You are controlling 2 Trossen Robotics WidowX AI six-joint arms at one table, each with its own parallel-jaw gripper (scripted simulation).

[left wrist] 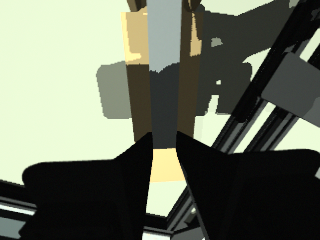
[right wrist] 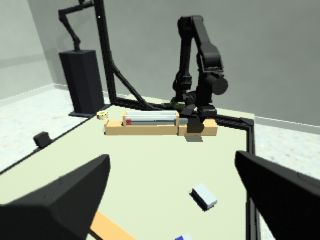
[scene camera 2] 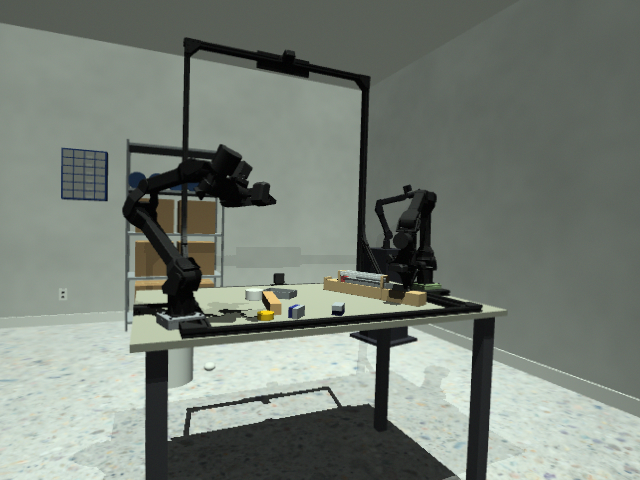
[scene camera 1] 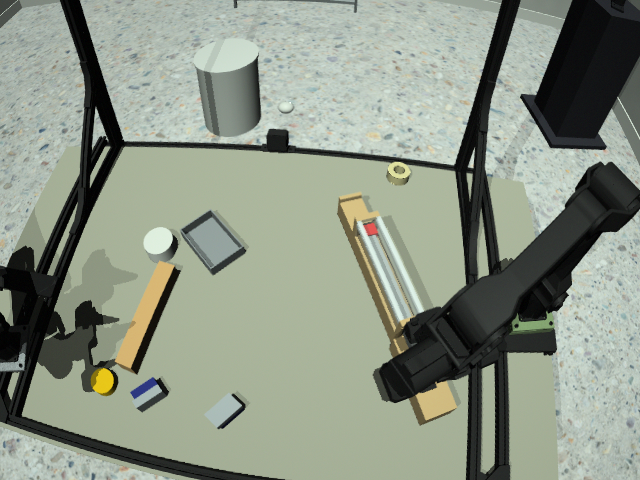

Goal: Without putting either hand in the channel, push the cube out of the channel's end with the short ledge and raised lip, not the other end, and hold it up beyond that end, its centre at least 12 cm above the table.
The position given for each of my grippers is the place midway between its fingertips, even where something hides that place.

I see my left gripper point(scene camera 1: 429, 380), my right gripper point(scene camera 2: 266, 202) and a tan block point(scene camera 1: 133, 349).
My left gripper also shows in the left wrist view point(left wrist: 163, 136) and in scene camera 2 point(scene camera 2: 407, 288). My right gripper is seen too in the right wrist view point(right wrist: 172, 158). The left wrist view misses the tan block: it is out of frame.
